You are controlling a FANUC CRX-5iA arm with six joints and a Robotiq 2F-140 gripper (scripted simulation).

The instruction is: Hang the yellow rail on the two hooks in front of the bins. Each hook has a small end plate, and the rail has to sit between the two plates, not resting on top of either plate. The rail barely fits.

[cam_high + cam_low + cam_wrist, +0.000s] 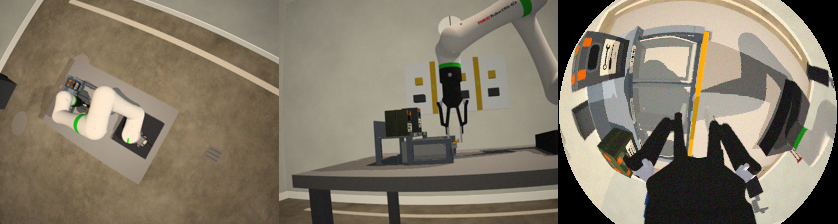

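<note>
Now: hand 3 cm above the yellow rail. From my hand the other things lie so: dark green case (17 cm ahead, 16 cm to the left, 6 cm above).
</note>
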